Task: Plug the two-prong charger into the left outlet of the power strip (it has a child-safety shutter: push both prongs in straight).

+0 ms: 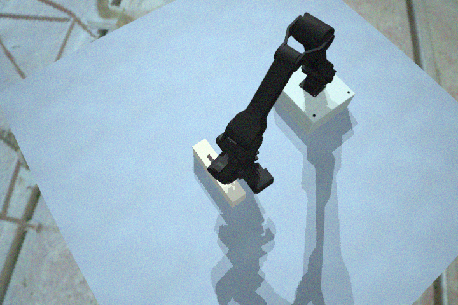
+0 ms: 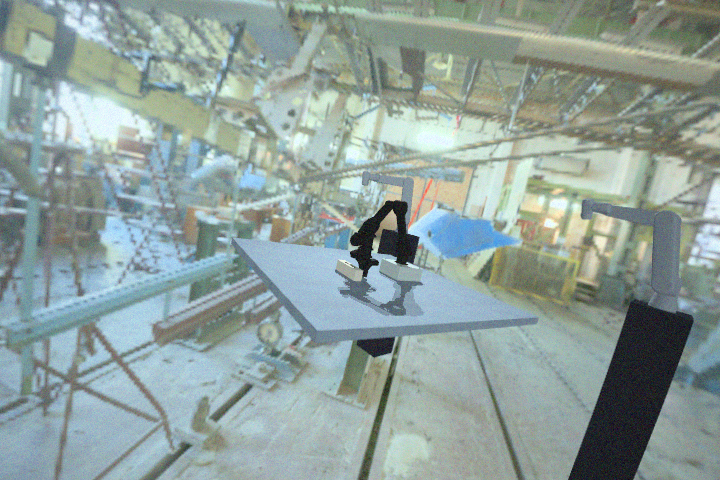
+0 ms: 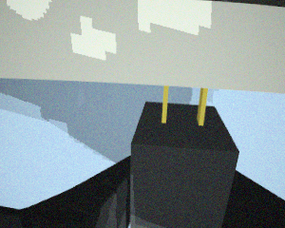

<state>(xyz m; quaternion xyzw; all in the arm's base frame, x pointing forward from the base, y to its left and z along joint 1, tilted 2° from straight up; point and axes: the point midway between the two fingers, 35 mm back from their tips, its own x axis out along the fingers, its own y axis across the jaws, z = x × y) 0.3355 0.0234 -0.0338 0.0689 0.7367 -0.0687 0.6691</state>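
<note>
Now: gripper tip 2 cm short of the dark grey charger and 1 cm below it.
</note>
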